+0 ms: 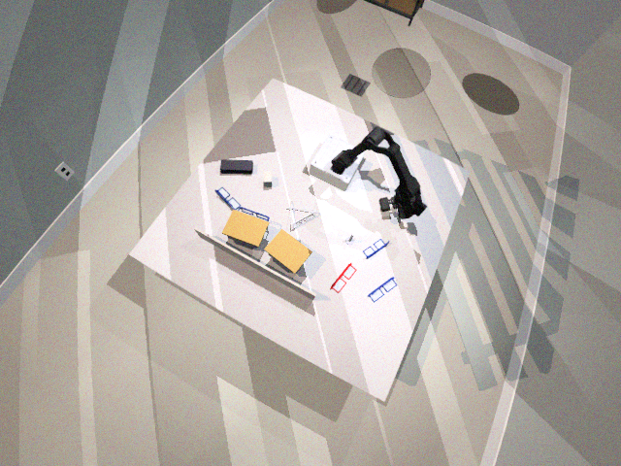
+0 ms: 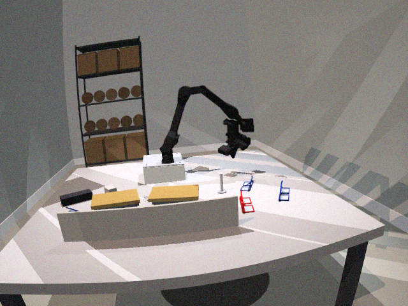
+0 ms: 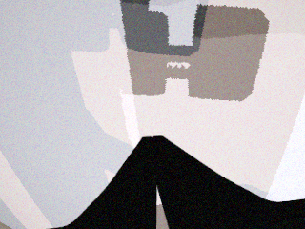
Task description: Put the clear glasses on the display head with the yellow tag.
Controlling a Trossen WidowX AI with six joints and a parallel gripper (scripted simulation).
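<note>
The metal post lies 26 cm ahead of my gripper tip, 12 cm to the right of it and 6 cm below it. From my gripper tip the other things lie so: long white panel 60 cm ahead, 43 cm to the right, 3 cm below; cream cube 19 cm ahead, 62 cm to the right, 6 cm below; dark box 21 cm ahead, 80 cm to the right, 6 cm below.
</note>
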